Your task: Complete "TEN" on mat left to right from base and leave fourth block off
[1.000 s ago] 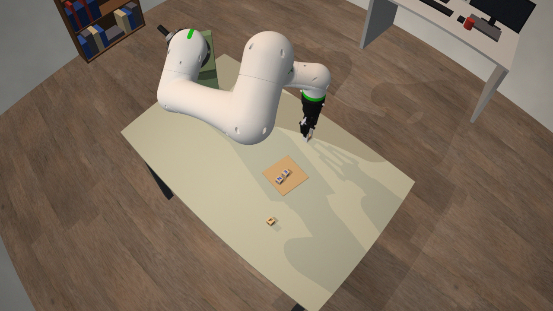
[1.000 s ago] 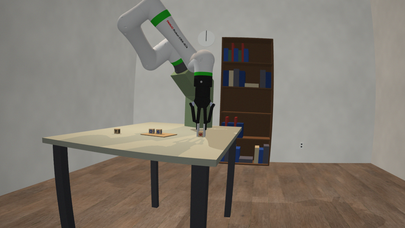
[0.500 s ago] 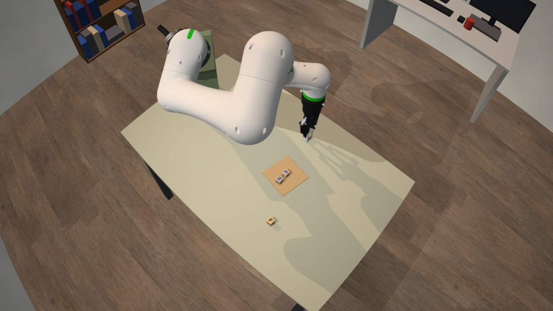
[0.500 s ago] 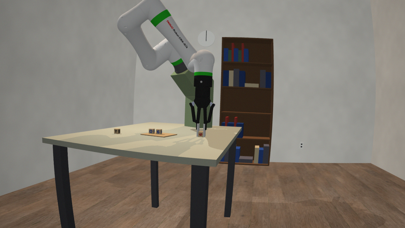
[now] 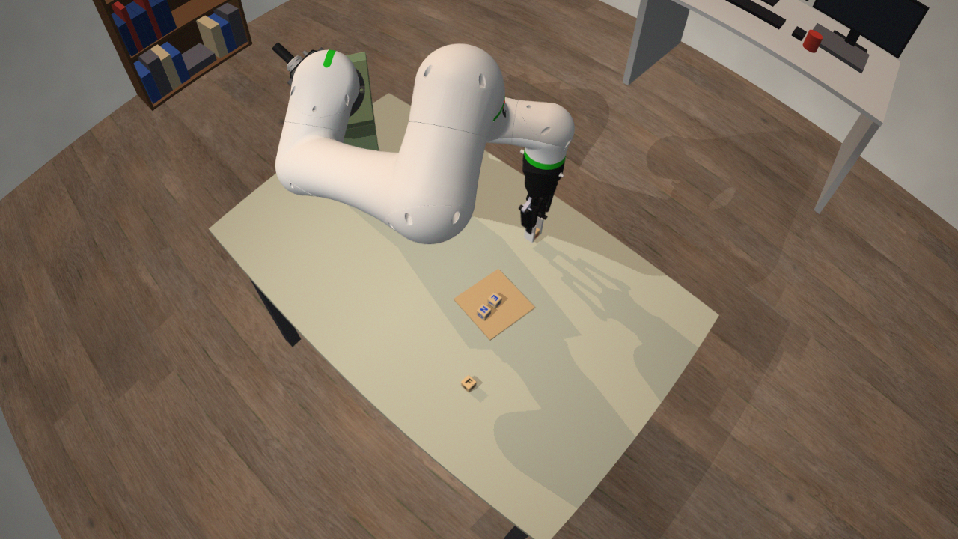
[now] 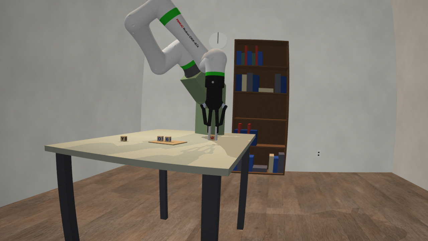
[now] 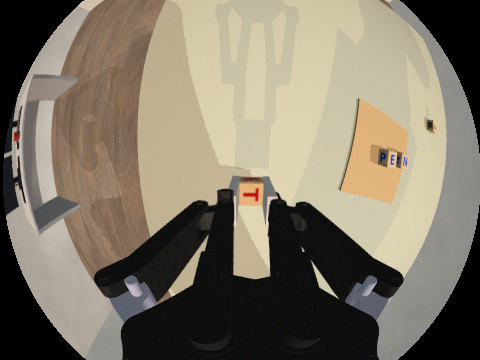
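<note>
Right now my hand is 1 cm short of the mat, 22 cm to the left of it and 5 cm above it.
</note>
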